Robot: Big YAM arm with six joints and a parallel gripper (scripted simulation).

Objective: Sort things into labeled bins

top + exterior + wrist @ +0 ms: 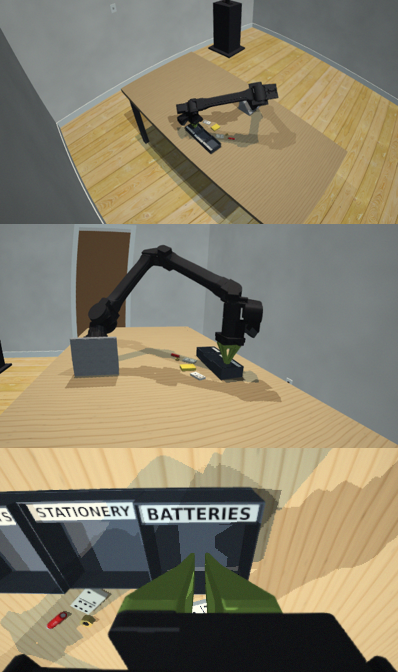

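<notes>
Now: hand 80 mm to the right of the long black bin, 30 mm above it and 10 mm short of it. From my hand the other things lie so: yellow block 110 mm behind, 80 mm to the left, 40 mm below; small nut 180 mm to the left, 120 mm behind, 40 mm below; red battery 220 mm to the left, 110 mm behind, 40 mm below.
</notes>
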